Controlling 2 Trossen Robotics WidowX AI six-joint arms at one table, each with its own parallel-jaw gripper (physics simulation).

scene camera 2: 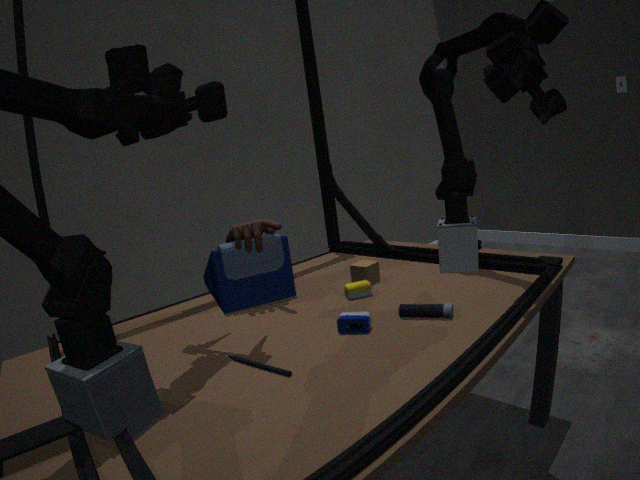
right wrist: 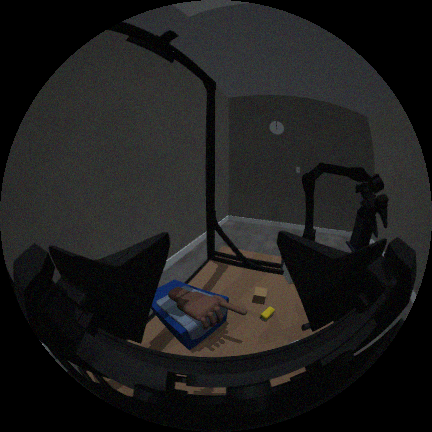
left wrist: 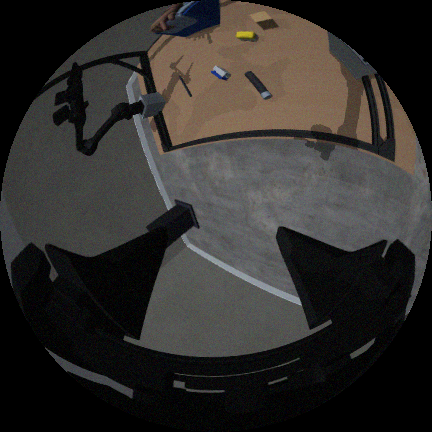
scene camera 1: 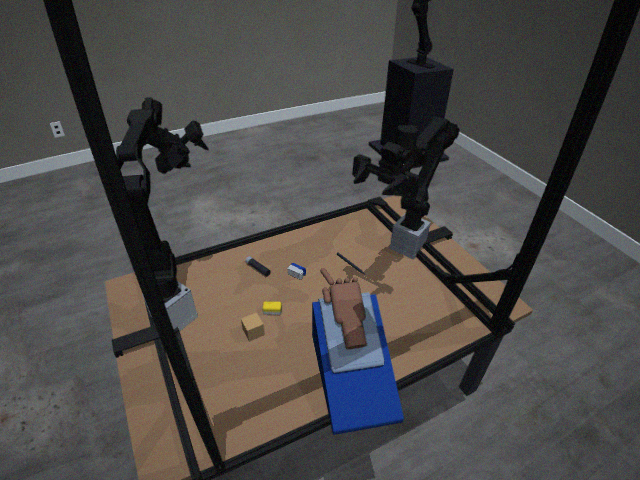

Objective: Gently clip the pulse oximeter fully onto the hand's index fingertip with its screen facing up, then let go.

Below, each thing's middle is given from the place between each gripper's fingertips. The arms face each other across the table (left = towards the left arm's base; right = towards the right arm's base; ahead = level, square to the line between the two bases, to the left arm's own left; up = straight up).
Scene:
I see my right gripper 220 mm past the grey pad on blue wedge (scene camera 1: 359,385), 130 mm to the right of it and 390 mm above it.
I see my left gripper 680 mm past the grey pad on blue wedge, 320 mm above it and 210 mm to the left of it.

